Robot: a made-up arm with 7 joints. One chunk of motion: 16 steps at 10 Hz.
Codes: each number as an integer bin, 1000 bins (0 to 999) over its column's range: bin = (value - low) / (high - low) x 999, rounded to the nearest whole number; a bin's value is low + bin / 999 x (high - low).
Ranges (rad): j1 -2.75..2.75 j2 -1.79..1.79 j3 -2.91..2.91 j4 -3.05..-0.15 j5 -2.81..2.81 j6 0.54..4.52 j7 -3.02..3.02
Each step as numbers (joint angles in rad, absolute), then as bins.
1 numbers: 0.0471 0.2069 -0.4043 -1.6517 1.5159 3.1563 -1.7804
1 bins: 508 557 430 482 769 657 205
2 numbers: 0.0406 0.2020 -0.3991 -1.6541 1.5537 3.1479 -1.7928
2 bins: 507 556 431 481 776 655 203
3 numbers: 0.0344 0.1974 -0.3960 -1.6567 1.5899 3.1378 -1.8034
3 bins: 506 555 432 480 782 652 201
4 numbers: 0.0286 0.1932 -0.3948 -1.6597 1.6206 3.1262 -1.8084
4 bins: 505 553 432 479 788 649 200
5 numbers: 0.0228 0.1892 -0.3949 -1.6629 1.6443 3.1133 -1.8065
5 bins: 504 552 432 478 792 646 201
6 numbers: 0.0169 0.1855 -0.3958 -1.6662 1.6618 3.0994 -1.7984
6 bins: 503 551 432 477 795 642 202
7 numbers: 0.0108 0.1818 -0.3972 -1.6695 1.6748 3.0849 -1.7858
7 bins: 501 550 431 476 797 639 204
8 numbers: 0.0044 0.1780 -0.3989 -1.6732 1.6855 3.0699 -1.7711
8 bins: 500 549 431 474 799 635 207
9 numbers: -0.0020 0.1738 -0.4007 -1.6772 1.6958 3.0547 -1.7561
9 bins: 499 548 431 473 801 631 209
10 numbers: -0.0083 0.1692 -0.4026 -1.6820 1.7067 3.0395 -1.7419
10 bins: 498 547 430 471 803 627 211
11 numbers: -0.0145 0.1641 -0.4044 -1.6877 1.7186 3.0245 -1.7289
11 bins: 497 545 430 469 805 624 214
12 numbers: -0.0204 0.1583 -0.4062 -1.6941 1.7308 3.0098 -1.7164
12 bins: 496 544 430 467 807 620 216
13 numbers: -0.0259 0.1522 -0.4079 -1.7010 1.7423 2.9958 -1.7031
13 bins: 495 542 429 465 809 616 218
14 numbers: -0.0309 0.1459 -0.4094 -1.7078 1.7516 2.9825 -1.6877
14 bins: 494 540 429 462 811 613 220
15 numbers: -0.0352 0.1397 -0.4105 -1.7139 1.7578 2.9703 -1.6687
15 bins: 493 538 429 460 812 610 224
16 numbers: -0.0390 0.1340 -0.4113 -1.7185 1.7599 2.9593 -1.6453
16 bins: 492 537 429 459 812 607 227
